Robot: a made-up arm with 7 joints. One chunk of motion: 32 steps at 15 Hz.
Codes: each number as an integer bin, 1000 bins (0 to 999) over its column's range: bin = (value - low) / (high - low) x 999, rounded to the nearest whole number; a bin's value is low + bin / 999 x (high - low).
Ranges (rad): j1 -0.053..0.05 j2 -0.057..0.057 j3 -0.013..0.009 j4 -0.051..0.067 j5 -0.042..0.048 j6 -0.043..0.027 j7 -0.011..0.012
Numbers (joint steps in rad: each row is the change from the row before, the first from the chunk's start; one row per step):
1: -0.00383 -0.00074 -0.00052 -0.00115 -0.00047 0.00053 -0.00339
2: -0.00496 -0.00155 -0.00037 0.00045 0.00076 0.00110 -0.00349
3: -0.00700 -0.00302 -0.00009 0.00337 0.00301 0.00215 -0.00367
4: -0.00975 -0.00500 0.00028 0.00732 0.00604 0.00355 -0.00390
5: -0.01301 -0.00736 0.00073 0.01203 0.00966 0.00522 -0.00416
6: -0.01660 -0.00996 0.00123 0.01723 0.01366 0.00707 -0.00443
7: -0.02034 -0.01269 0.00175 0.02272 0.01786 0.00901 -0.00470
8: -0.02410 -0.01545 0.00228 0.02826 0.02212 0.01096 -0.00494
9: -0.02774 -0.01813 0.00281 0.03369 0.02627 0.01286 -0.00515
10: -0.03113 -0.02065 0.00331 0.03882 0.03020 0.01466 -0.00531
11: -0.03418 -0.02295 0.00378 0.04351 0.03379 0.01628 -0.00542
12: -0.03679 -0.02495 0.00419 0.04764 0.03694 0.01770 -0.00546
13: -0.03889 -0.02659 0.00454 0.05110 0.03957 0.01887 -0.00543
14: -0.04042 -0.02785 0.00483 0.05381 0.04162 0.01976 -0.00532
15: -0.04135 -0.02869 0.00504 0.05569 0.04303 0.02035 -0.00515
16: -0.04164 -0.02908 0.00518 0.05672 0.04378 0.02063 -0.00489
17: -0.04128 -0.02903 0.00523 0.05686 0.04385 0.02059 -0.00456
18: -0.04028 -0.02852 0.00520 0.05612 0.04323 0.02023 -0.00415
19: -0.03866 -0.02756 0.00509 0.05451 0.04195 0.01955 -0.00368
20: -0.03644 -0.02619 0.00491 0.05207 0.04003 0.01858 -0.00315
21: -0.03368 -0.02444 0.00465 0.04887 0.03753 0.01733 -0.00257
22: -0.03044 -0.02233 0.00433 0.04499 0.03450 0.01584 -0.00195
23: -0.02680 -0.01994 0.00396 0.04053 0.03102 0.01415 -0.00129
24: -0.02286 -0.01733 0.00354 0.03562 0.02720 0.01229 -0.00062
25: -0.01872 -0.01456 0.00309 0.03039 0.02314 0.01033 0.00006
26: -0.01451 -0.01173 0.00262 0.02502 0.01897 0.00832 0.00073
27: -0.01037 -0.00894 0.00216 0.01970 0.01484 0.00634 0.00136
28: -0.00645 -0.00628 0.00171 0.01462 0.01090 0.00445 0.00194
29: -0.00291 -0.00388 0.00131 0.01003 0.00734 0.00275 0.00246
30: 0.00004 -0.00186 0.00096 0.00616 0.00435 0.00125 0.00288
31: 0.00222 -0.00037 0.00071 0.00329 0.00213 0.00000 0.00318
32: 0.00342 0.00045 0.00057 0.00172 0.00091 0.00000 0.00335
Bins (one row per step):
1: 477 493 567 422 461 621 331
2: 466 486 574 436 475 629 326
3: 446 473 586 460 500 644 318
4: 419 456 603 494 533 664 308
5: 388 435 623 534 573 688 297
6: 353 412 646 578 618 715 285
7: 317 388 670 624 664 742 274
8: 280 364 694 671 712 770 263
9: 245 341 718 717 758 797 254
10: 212 319 741 760 801 823 247
11: 183 298 762 800 841 846 242
12: 157 281 781 835 876 866 241
13: 137 266 796 864 905 883 242
14: 122 255 810 887 928 896 247
15: 113 248 819 903 944 904 254
16: 110 245 826 912 952 908 265
17: 114 245 828 913 953 908 280
18: 123 250 826 907 946 902 298
19: 139 258 821 893 932 893 318
20: 161 270 813 873 911 879 341
21: 187 285 801 846 883 861 366
22: 219 304 787 813 849 840 393
23: 254 325 770 775 811 816 422
24: 292 348 751 733 768 789 451
25: 332 372 731 689 723 761 480
26: 373 397 709 644 677 732 509
27: 413 421 688 599 631 704 537
28: 451 444 668 556 587 677 562
29: 486 465 650 517 548 653 585
30: 514 483 634 484 514 632 603
31: 536 496 623 460 490 614 616
32: 547 503 616 446 476 614 623

